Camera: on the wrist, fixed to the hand. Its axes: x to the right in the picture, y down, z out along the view.
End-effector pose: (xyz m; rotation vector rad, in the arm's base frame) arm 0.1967 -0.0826 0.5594 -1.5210 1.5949 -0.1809
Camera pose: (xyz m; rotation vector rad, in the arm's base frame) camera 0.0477 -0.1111 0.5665 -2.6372 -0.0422 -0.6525
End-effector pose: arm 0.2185 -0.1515 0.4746 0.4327 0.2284 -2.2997
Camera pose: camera 0.3184 -0.1823 0.3644 0.1653 -0.7411 2.3103
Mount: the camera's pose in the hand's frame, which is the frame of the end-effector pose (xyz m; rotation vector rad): -0.0026 0.0971 -0.1168 -0.3218 -0.1516 -1.5927
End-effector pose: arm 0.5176 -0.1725 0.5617 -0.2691 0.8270 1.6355
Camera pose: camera 0.3969 -0.2519 0.5147 -0.7639 0.0410 0.2373
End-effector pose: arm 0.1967 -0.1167 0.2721 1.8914 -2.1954 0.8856
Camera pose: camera 0.0735 -0.0519 0.3329 2.5473 -0.2627 0.0381
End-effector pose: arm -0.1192 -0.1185 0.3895 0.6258 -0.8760 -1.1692
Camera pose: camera 0.0292 -0.0900 0.4049 0.9815 -0.1219 -2.7261
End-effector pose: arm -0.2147 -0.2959 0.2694 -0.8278 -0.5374 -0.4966
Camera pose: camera -0.1291 -0.3313 0.1490 -0.5881 -1.2433 -2.0201
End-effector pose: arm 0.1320 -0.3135 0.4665 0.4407 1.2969 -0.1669
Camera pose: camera 0.0623 -0.1785 0.4669 -0.9541 1.2183 -1.2554
